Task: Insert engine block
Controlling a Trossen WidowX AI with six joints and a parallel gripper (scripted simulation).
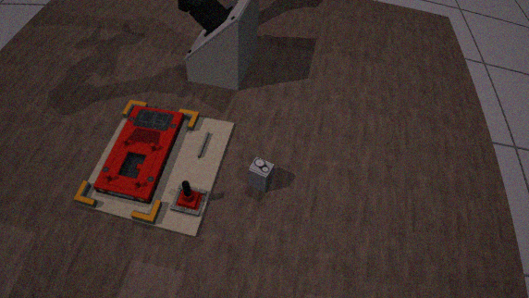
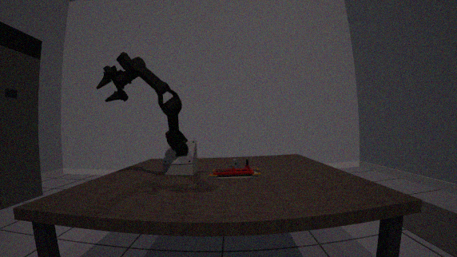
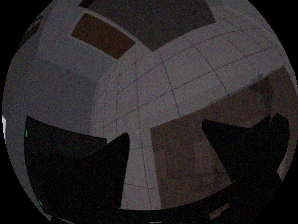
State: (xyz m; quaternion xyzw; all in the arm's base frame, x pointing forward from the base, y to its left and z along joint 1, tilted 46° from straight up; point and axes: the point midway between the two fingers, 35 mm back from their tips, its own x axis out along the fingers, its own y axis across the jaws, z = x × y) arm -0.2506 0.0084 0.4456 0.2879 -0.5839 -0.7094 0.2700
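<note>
Now: the grey engine block 58 cm ahead of my gripper tip, 48 cm to the left of it and 38 cm below it. Also, from my gripper tip: black upright peg: 64 cm ahead, 38 cm to the left, 37 cm below.
</note>
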